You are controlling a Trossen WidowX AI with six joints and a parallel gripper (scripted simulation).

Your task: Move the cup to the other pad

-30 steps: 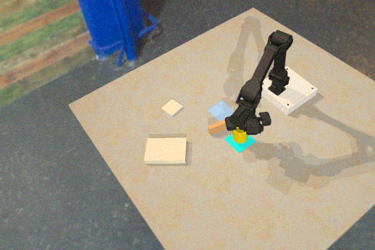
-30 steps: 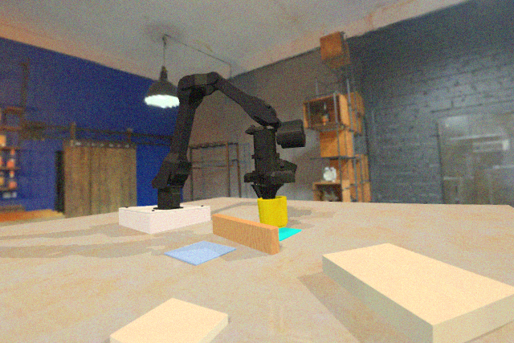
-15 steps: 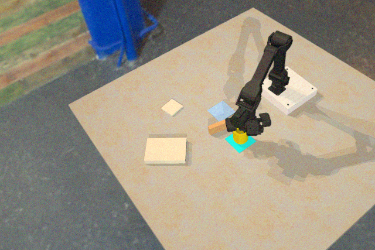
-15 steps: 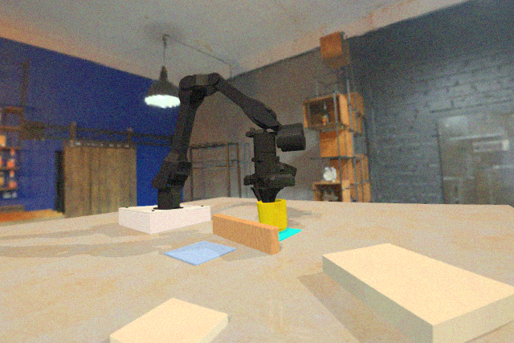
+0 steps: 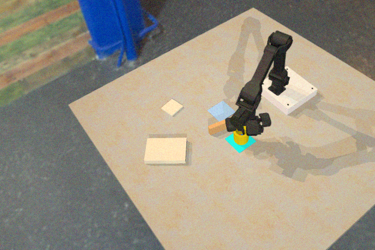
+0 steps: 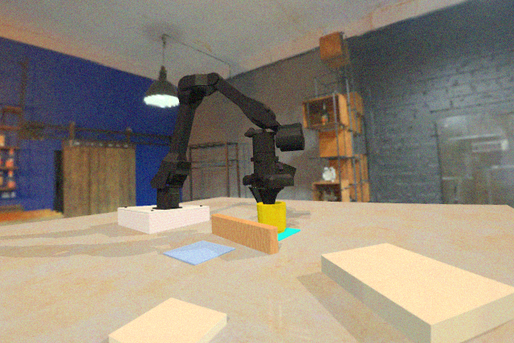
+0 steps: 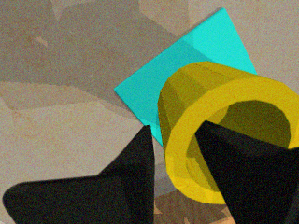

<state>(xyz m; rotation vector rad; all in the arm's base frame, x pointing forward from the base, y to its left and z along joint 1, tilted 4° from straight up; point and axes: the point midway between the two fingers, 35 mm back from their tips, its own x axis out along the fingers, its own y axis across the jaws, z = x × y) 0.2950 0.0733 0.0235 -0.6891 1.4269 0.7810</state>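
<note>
My gripper tip is now 2 cm to the left of the yellow cup, 2 cm short of it and 1 cm above it. The rest, counted from my gripper tip: cyan pad: 5 cm below, 2 cm to the right, 2 cm ahead; then light blue pad: 20 cm to the right, 5 cm below, 4 cm behind; then large beige slab: 30 cm ahead, 21 cm to the right, 3 cm below.
</note>
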